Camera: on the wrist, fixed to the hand. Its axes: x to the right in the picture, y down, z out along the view.
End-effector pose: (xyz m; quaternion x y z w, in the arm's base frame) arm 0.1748 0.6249 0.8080 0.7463 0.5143 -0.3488 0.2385
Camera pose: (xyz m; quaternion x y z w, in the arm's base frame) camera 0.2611 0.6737 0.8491 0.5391 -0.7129 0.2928 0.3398
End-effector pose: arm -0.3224 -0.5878 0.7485 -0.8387 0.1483 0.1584 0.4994
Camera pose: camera -0.3222 -0.6935 0.7297 -0.1124 -0.8655 -0.4527 0.1826
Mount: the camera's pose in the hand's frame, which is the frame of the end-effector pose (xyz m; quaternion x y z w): 0.0175 0.0631 -0.0851 -0.0270 0.0618 0.9976 0.0146
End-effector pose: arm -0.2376 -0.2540 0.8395 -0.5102 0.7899 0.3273 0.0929
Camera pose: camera -0.2845 -0.3024 0.9231 -0.7578 -0.5174 -0.0873 0.3878
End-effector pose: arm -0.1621 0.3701 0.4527 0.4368 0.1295 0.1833 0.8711
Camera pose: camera -0.1922 0.4732 0.4528 -0.1007 0.3850 -0.9022 0.1664
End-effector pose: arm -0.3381 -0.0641 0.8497 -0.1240 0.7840 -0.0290 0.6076
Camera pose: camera -0.4339 -0.0160 0.8429 -0.7657 -0.1735 -0.6192 0.0140
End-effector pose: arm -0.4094 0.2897 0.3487 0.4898 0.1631 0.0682 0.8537
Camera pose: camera -0.4196 0.3960 0.3594 -0.1426 0.4353 -0.8874 0.0524
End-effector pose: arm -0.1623 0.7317 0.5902 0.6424 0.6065 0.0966 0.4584
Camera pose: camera -0.1723 0.7969 0.6749 -0.5961 0.6063 -0.5148 0.1098
